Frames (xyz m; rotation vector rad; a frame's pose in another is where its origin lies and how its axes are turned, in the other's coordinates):
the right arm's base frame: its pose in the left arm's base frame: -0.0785 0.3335 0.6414 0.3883 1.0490 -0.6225
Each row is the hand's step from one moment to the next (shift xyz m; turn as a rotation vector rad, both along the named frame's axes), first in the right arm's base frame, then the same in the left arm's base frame.
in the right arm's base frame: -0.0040 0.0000 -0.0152 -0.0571 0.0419 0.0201
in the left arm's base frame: -0.0117 0.0099 -0.0034 0.0205 0.0370 0.0603
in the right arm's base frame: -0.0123 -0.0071 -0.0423 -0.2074 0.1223 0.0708
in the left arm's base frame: -0.0377 0.0224 -0.0084 0.0537 0.1128 0.2177
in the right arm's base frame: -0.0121 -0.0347 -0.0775 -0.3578 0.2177 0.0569
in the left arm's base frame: -0.0793 0.0215 -0.0247 0.0527 0.2372 0.3458
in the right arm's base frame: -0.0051 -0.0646 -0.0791 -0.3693 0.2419 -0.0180
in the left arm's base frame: -0.0971 -0.0025 -0.0319 0.0133 0.3021 0.3221
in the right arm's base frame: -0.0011 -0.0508 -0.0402 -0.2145 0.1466 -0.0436
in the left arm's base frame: -0.0604 -0.0155 -0.0176 -0.0109 0.1992 0.1720
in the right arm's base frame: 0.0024 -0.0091 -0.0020 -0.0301 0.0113 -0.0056
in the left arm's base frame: -0.0064 -0.0065 -0.0031 -0.0071 0.0206 0.0243
